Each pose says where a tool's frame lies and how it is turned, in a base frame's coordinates. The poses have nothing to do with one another.
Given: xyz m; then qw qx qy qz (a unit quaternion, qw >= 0).
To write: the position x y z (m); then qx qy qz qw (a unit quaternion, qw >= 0). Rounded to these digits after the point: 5 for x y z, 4 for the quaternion.
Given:
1: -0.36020, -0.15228, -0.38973, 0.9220, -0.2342, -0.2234, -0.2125
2: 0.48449, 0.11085, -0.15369, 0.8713, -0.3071, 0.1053, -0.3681
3: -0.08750, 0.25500, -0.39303, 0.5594, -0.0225, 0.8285, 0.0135
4: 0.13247, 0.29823, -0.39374, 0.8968, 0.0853, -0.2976, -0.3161
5: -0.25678, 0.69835, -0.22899, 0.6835, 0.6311, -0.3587, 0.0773
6: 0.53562, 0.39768, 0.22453, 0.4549, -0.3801, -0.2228, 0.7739
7: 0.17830, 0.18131, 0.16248, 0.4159, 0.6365, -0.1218, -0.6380
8: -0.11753, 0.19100, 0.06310, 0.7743, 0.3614, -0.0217, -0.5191
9: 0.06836, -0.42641, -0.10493, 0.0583, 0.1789, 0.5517, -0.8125
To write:
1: -0.36020, -0.15228, -0.38973, -0.2342, -0.2234, -0.2125, 0.9220
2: 0.48449, 0.11085, -0.15369, -0.3071, 0.1053, -0.3681, 0.8713
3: -0.08750, 0.25500, -0.39303, -0.0225, 0.8285, 0.0135, 0.5594
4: 0.13247, 0.29823, -0.39374, 0.0853, -0.2976, -0.3161, 0.8968
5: -0.25678, 0.69835, -0.22899, 0.6311, -0.3587, 0.0773, 0.6835
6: 0.53562, 0.39768, 0.22453, -0.3801, -0.2228, 0.7739, 0.4549
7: 0.17830, 0.18131, 0.16248, 0.6365, -0.1218, -0.6380, 0.4159
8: -0.11753, 0.19100, 0.06310, 0.3614, -0.0217, -0.5191, 0.7743
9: 0.06836, -0.42641, -0.10493, 0.1789, 0.5517, -0.8125, 0.0583
